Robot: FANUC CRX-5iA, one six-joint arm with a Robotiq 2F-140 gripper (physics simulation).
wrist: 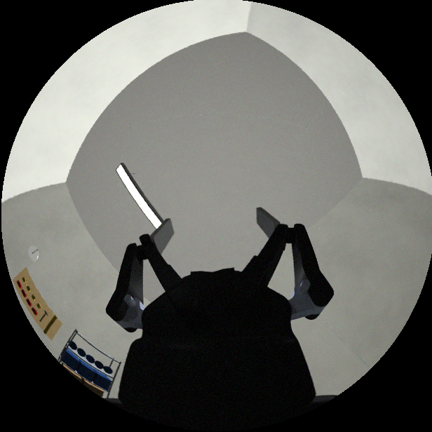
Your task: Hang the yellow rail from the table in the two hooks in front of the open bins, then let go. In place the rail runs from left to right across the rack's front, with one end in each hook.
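Note:
My gripper [213,220] is wide open, and no object shows between its two fingers. It points up towards a grey ceiling. The yellow rail, the two hooks and the table do not show in the wrist view. Whether the open bins of the task show cannot be told; blue bins [86,367] stand in a dark-framed rack at the lower left edge, small and far from the fingers.
A bright ceiling light [137,196] runs slantwise behind the left finger. Pale walls surround the ceiling. A round white clock [33,253] and a tan tool board [54,328] with red and yellow items are on the wall at the left.

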